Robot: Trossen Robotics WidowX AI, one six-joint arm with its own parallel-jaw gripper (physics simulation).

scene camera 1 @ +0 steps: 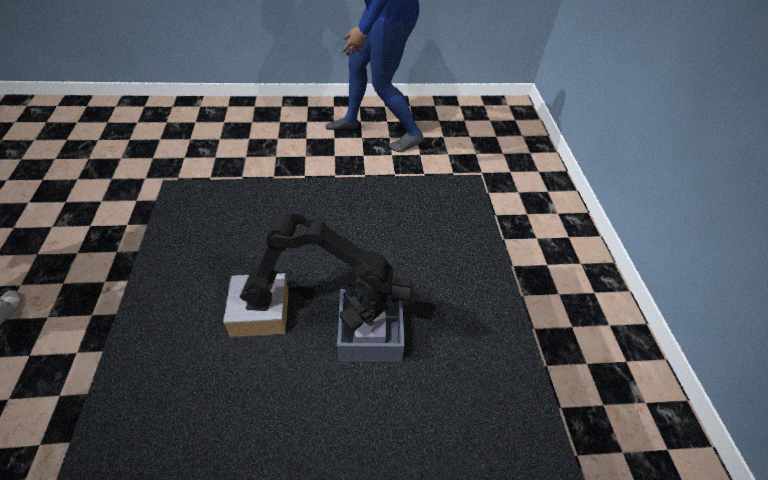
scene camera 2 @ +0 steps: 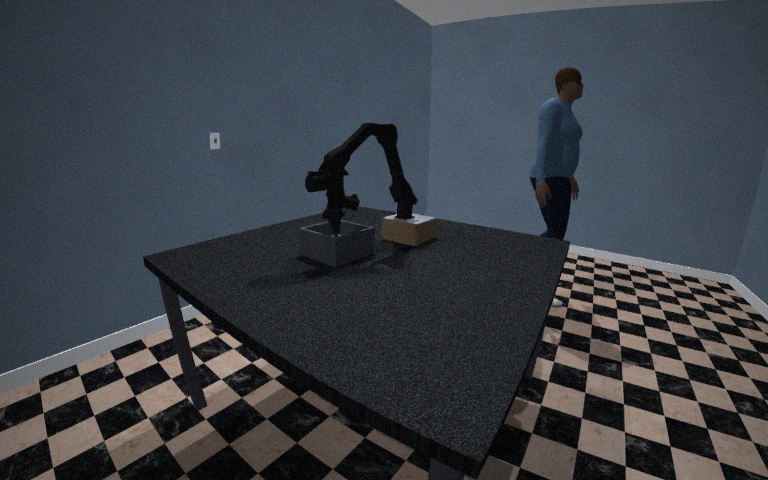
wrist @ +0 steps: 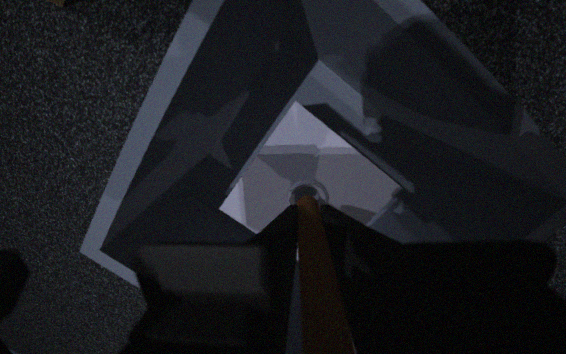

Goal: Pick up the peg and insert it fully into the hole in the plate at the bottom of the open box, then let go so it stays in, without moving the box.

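Frame: origin at the arm's base, x ahead, y left, z up, level; centimetres.
Seen in the pictures: gripper, between the fingertips: (scene camera 1: 370, 319) (scene camera 2: 336, 233) (wrist: 308, 212); arm's base, origin of its link: (scene camera 1: 259, 301) (scene camera 2: 404, 217).
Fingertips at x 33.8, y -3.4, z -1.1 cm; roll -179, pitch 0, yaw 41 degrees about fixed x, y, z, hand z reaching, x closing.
Pixels of each thing's middle, then the offset from my fingertips to it. "*": a spot on its surface instead. Level surfaces: height alone.
- orange-brown peg, middle of its body: (wrist: 313, 250) dx +0.3, dy -0.4, dz +2.8 cm
- grey open box, middle of its body: (wrist: 306, 194) (scene camera 1: 370, 324) (scene camera 2: 336, 241) dx +0.1, dy +0.0, dz -2.9 cm
- pale square plate, middle of its body: (wrist: 305, 187) (scene camera 1: 370, 327) dx +0.1, dy +0.0, dz -4.4 cm
- round hole, a spot on its surface: (wrist: 304, 190) * dx +0.7, dy -0.7, dz -6.0 cm
- dark table, height of its surface: dz -7.8 cm
The orange-brown peg (wrist: 322, 285) is held between the dark fingers of my gripper (scene camera 1: 369, 318) (scene camera 2: 336, 225) (wrist: 308, 212), which is shut on it. The fingers reach down inside the grey open box (scene camera 1: 370, 352) (scene camera 2: 320, 246) (wrist: 135, 137). The pale square plate (scene camera 1: 369, 332) (wrist: 292, 127) lies at the bottom of the box. In the wrist view the peg's far end overlaps the near part of the round hole (wrist: 304, 190), whose rim shows around it. Whether the tip is inside the hole or above it, I cannot tell. The fingers hide part of the plate.
The box walls stand around the fingers on all sides. The arm's base stands on a block (scene camera 1: 256, 328) (scene camera 2: 408, 232) with a white top and tan sides, beside the box on the dark table (scene camera 1: 283, 407) (scene camera 2: 407, 316). A person (scene camera 1: 385, 62) (scene camera 2: 559, 141) stands beyond the table.
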